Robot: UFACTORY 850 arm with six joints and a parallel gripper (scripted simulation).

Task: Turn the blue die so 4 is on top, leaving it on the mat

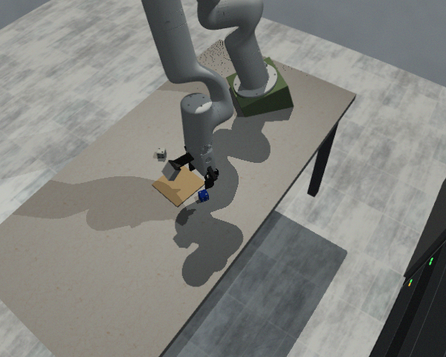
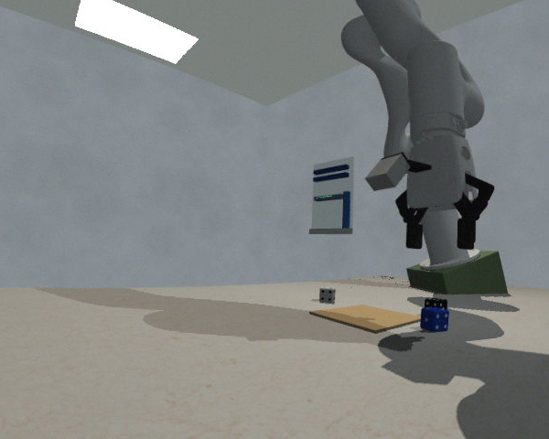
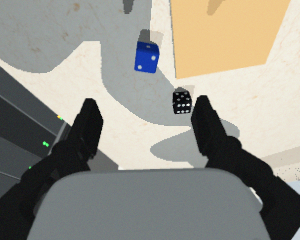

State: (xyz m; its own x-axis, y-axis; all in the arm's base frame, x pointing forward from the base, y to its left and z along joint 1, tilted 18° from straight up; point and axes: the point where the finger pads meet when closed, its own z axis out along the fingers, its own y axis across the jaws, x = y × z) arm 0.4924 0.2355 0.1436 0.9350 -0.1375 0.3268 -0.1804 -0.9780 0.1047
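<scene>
My hand is 110 mm above the blue die. The rest, counted from my hand: white die 260 mm to the right, 110 mm below, 30 mm behind; then black die 110 mm below, 100 mm behind, 50 mm to the right; then tan mat 130 mm below, 110 mm to the right, 20 mm ahead.
</scene>
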